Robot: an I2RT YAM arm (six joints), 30 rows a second.
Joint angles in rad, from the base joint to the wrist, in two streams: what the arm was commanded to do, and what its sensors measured. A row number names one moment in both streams.
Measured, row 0:
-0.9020 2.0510 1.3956 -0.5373 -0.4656 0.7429
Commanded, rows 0 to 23:
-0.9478 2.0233 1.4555 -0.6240 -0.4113 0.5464
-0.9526 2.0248 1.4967 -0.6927 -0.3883 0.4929
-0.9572 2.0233 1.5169 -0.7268 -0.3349 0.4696
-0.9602 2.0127 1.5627 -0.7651 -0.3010 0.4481
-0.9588 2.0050 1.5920 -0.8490 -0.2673 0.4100
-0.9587 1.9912 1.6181 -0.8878 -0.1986 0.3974
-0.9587 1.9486 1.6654 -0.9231 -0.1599 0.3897
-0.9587 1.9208 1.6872 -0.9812 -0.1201 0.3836
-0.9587 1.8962 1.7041 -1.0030 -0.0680 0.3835
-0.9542 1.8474 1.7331 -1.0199 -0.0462 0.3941
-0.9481 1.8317 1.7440 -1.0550 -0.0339 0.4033
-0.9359 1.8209 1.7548 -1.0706 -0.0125 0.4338
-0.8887 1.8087 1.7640 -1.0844 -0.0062 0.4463
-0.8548 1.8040 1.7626 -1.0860 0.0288 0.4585
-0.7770 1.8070 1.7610 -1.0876 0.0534 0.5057
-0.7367 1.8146 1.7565 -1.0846 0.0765 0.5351
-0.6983 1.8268 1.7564 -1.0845 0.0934 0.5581
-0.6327 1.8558 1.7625 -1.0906 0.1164 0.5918
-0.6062 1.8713 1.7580 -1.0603 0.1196 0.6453
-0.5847 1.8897 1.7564 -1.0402 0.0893 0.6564
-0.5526 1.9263 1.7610 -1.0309 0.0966 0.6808
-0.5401 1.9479 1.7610 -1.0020 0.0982 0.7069
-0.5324 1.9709 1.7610 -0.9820 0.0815 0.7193
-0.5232 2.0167 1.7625 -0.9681 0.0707 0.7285
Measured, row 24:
-0.5331 1.8988 1.7645 -1.0000 0.0509 0.6117
